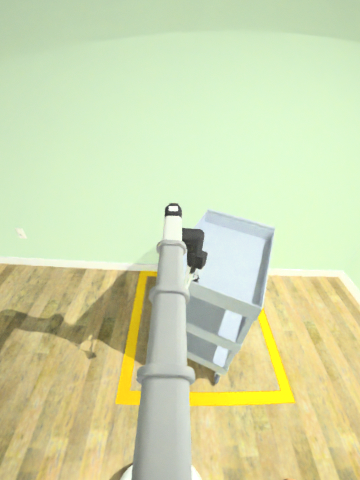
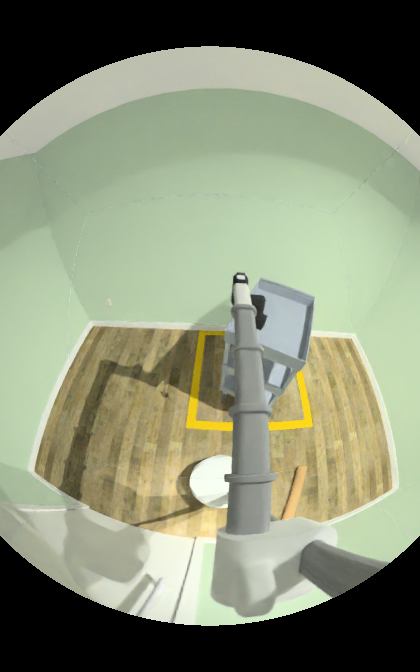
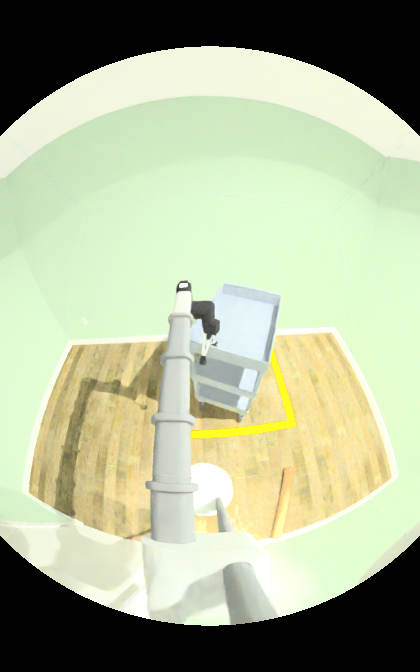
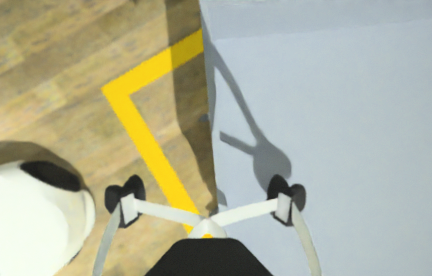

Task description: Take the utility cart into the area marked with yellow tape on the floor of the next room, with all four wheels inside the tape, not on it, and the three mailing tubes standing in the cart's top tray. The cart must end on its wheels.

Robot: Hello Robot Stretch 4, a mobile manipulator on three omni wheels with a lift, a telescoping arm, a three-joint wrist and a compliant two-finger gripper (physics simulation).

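Frame: origin at the robot's base, x up, y ahead, z left, level; millimetres.
Seen in the pictures: gripper, fingertip midpoint: [image 4: 206, 191].
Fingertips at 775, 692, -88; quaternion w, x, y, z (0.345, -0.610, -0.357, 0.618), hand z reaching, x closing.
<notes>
A point is followed by its place in that frame, as x, y, z.
The grey-blue utility cart [image 1: 230, 255] {767, 965, -333} [image 2: 285, 320] [image 3: 240, 325] [image 4: 350, 125] {767, 842, -104} stands upright, turned at an angle over the yellow tape outline [image 1: 130, 350] {-27, 772, 264} [image 2: 197, 375] [image 3: 284, 390] [image 4: 148, 145] {-27, 478, 20}. Its two near wheels show inside the front strip; the far wheels are hidden. No tubes show in its top tray. A long tan tube [image 2: 295, 492] [image 3: 283, 502] lies on the floor right of my base. The other two tubes do not show. My gripper [image 3: 209, 352] [image 4: 206, 191] {775, 692, -88} is open and empty at the tray's left rim, one finger over the floor side, the other over the tray.
My white round base [image 2: 210, 480] [image 3: 215, 487] [image 4: 40, 215] {187, 135, -12} is in front of the tape. The green wall [image 1: 150, 150] {1145, 1590, 176} rises close behind the cart. My extended arm [image 1: 167, 320] {1193, 296, 0} [image 2: 250, 440] [image 3: 172, 450] passes left of the cart. A pale door with a handle [image 2: 150, 597] is at the lower left.
</notes>
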